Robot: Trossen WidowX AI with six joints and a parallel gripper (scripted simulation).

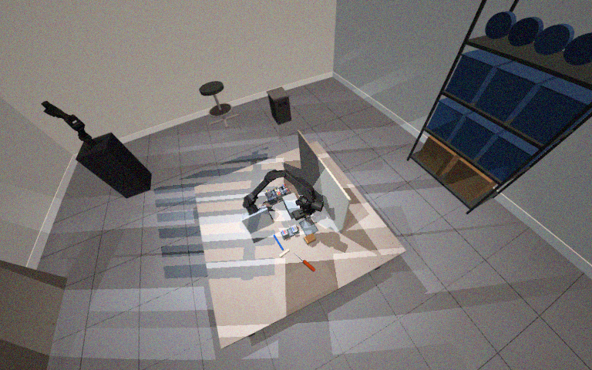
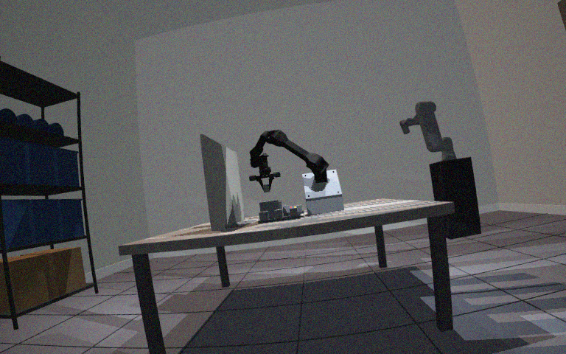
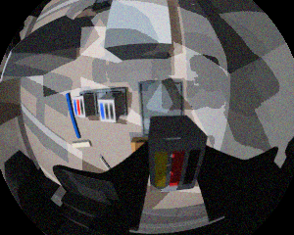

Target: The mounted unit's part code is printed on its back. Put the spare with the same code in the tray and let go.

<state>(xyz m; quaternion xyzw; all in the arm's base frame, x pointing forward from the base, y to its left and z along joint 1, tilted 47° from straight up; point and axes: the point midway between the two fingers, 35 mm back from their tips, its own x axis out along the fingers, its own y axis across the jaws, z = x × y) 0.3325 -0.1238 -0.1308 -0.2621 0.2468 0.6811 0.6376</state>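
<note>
Right now the dark tray is 16 cm below my gripper tip. The rest, counted from my gripper tip: blue pen: 25 cm behind, 16 cm below, 2 cm to the right; then mounted grey unit: 20 cm to the left, 11 cm below, 4 cm behind; then upright grey panel: 20 cm ahead, 19 cm to the left, 6 cm above.
</note>
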